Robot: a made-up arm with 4 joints.
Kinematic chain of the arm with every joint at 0, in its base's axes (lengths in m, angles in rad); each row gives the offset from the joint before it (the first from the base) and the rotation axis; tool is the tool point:
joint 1: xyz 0 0 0.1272 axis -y
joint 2: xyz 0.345 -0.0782 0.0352 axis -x
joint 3: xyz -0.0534 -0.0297 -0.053 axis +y
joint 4: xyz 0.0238 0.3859 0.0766 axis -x
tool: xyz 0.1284 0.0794 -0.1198
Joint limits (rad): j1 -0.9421..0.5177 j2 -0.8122..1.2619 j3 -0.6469..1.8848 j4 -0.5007..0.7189
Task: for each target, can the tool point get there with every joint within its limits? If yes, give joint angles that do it. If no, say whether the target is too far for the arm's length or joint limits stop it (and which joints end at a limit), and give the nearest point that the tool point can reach.
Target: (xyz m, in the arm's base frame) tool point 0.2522 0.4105 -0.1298
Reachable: yes | joints -0.4663 -0.0955 1.1863 -0.3516
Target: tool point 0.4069 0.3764 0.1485
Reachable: yes | joints -0.0991 -0.4370 0.4838 0.1020
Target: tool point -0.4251 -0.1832 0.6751
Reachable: no: joint limits stop it (at a limit: joint 1, joint 2, joint 3, joint 4) | nearest point 0.1470 0.2206 0.6919 | short by 0.701 m
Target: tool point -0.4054 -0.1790 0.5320
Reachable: no: joint limits stop it (at a limit: joint 1, joint 2, joint 3) | nearest point 0.0764 0.2878 0.3592 | short by 0.693 m
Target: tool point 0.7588 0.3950 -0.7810
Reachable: no: too far | nearest point 0.3773 0.1673 -0.3244 | short by 0.637 m
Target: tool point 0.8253 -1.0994 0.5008
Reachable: no: too far | nearest point 0.5014 -0.1594 0.0163 | short by 1.106 m
